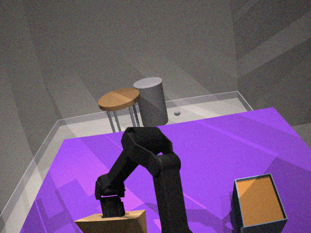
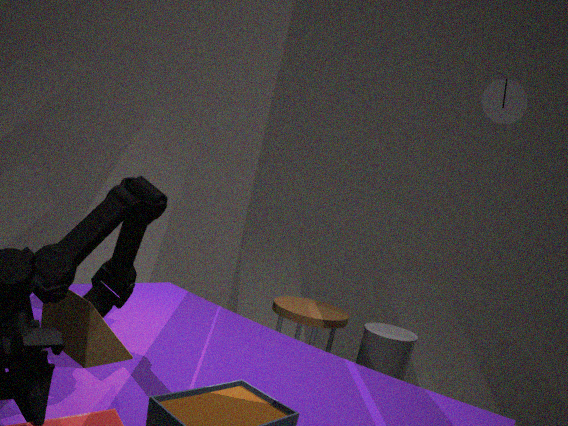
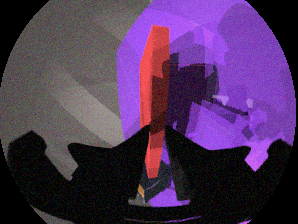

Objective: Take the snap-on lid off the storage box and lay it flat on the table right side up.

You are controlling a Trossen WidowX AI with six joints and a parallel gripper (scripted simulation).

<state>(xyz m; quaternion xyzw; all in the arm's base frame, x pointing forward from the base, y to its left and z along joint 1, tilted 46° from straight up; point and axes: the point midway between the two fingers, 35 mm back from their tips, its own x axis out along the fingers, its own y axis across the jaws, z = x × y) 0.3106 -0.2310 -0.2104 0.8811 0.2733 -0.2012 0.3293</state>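
The red lid lies 80 mm ahead of my gripper tip, 10 mm to the right of it and 30 mm below it. From my gripper tip the other things lie so: storage box: 110 mm ahead, 260 mm to the left, 30 mm below.
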